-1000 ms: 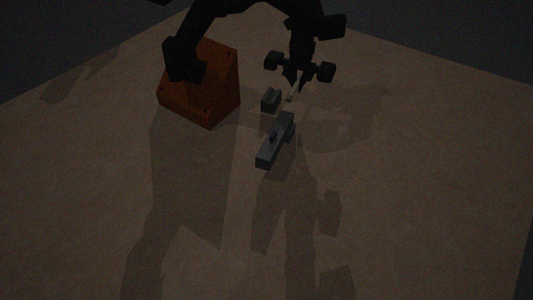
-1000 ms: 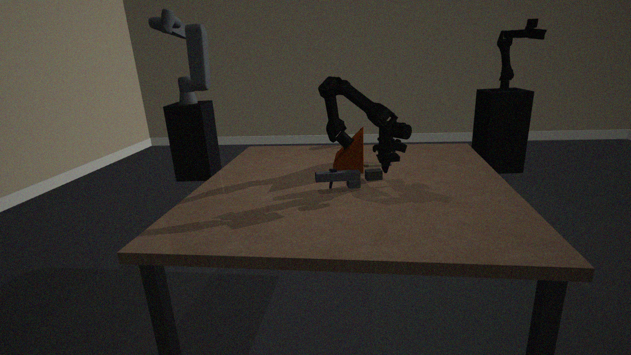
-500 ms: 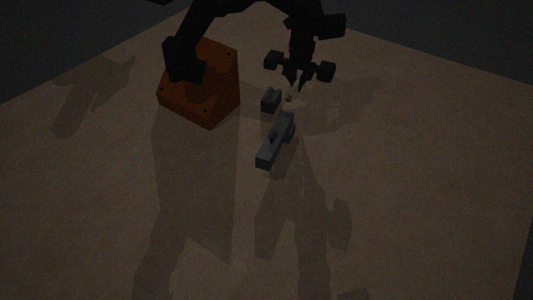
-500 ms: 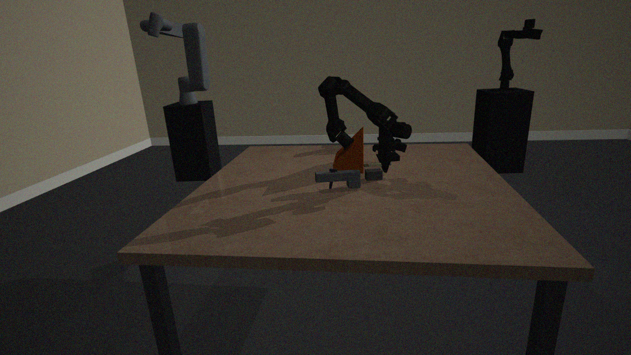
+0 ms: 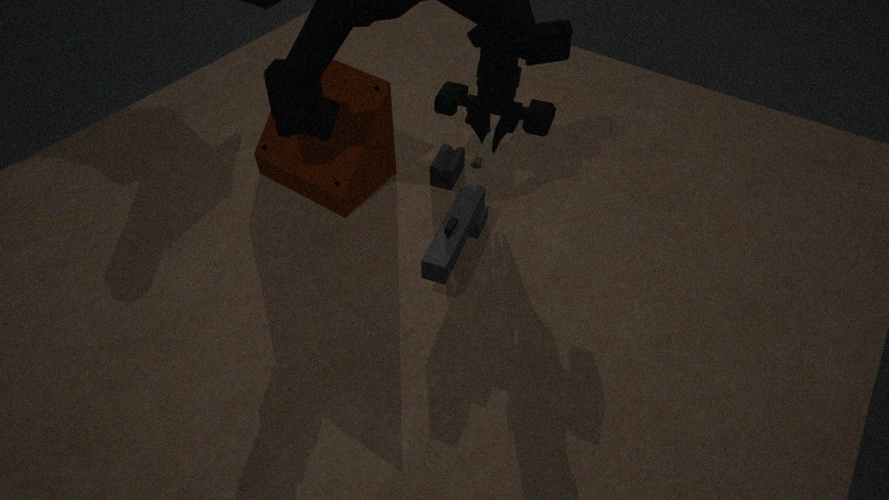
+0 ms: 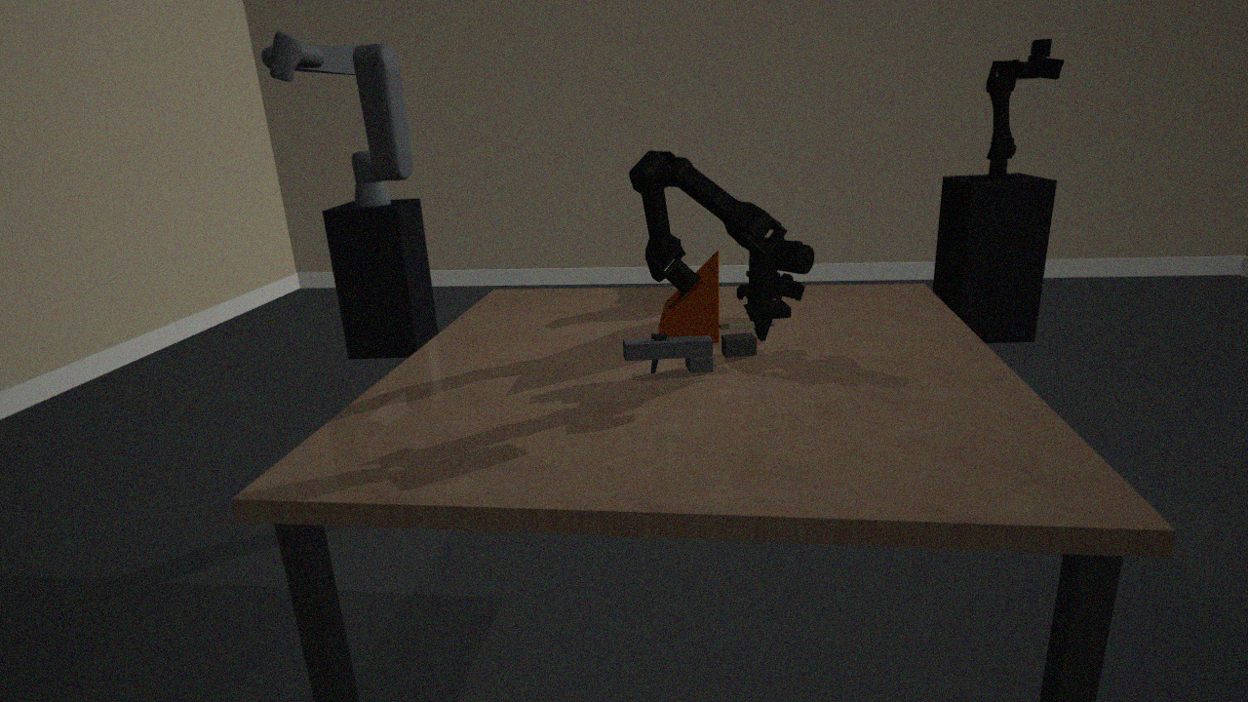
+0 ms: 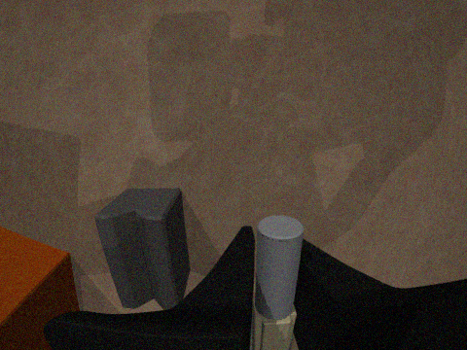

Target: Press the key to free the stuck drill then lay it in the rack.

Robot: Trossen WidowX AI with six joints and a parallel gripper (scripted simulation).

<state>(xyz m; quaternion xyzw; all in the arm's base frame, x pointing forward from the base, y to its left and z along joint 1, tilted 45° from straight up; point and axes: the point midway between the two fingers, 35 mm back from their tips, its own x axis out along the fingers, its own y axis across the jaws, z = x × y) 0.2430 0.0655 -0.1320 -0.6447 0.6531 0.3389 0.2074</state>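
Right now the drill is 1 cm ahead of my gripper tip, 4 cm to the right of it and 4 cm above it. Round my gripper tip: dark key 4 cm ahead, 22 cm to the right; rack 6 cm behind, 4 cm to the right, 3 cm below; grey-blue block 4 cm ahead, 19 cm to the right, 1 cm below.
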